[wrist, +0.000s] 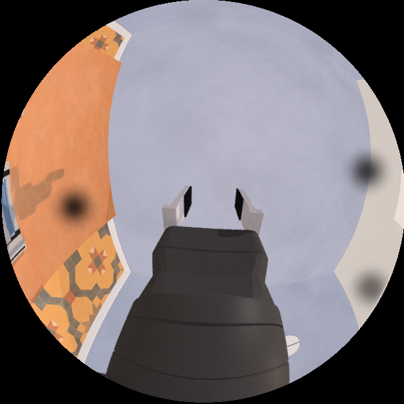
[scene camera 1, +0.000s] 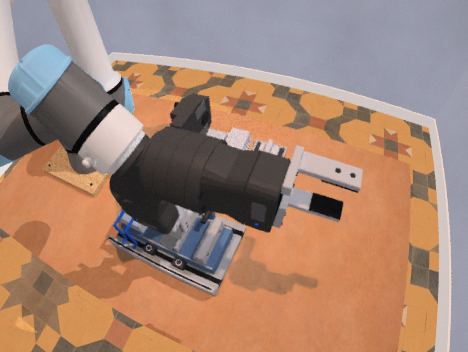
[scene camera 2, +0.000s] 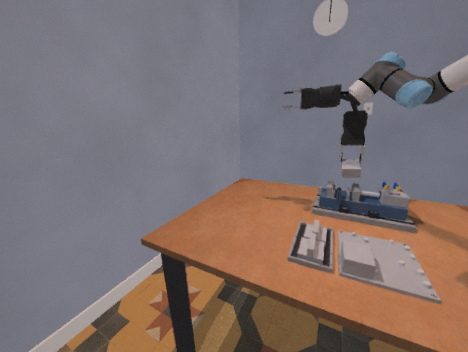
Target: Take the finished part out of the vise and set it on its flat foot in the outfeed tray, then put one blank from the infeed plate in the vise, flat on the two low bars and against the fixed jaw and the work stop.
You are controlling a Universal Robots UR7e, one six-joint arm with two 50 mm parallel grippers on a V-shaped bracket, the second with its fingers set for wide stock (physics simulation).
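Places are measured from the arm's base along level axes (x right, y back, z down), in millimetres.
Where they show: end effector, tool point: (scene camera 1: 333, 192) (scene camera 2: 288, 99).
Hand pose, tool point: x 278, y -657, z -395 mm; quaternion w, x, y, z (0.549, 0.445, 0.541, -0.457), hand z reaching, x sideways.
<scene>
Each offset is from my tool point to the centre of the thing. "*": to the spot under its first point.
The downward gripper (scene camera 2: 351, 162) is shut on a grey blank {dy +235, dx -64, dz +252 mm} (scene camera 2: 351, 171), above the vise {dy +276, dx -73, dz +367 mm} (scene camera 2: 385, 207) (scene camera 1: 227, 252) in scene camera 2. In scene camera 1 the arm hides these fingers and the blank. The second gripper (scene camera 1: 351, 196) (scene camera 2: 285, 100) (wrist: 213, 202) points sideways, open and empty. The fixed jaw (scene camera 1: 209, 242) (scene camera 2: 330, 189) and the moving jaw (scene camera 2: 355, 192) stand apart. The finished part {dy +87, dx -374, dz +393 mm} (scene camera 2: 312, 245) stands in the outfeed tray (scene camera 2: 311, 265), with its rib up. Another blank {dy +182, dx -399, dz +390 mm} (scene camera 2: 357, 257) (scene camera 1: 239, 138) sits on the infeed plate {dy +242, dx -356, dz +412 mm} (scene camera 2: 397, 265).
The outfeed tray and infeed plate lie side by side in front of the vise in scene camera 2. Small pegs {* dy +285, dx -377, dz +402 mm} (scene camera 2: 402, 263) stand on the plate. Blue hoses {* dy +365, dx -28, dz +307 mm} (scene camera 1: 125, 230) rise at the vise's end. The arm's base plate (scene camera 1: 75, 176) is at the left in scene camera 1.
</scene>
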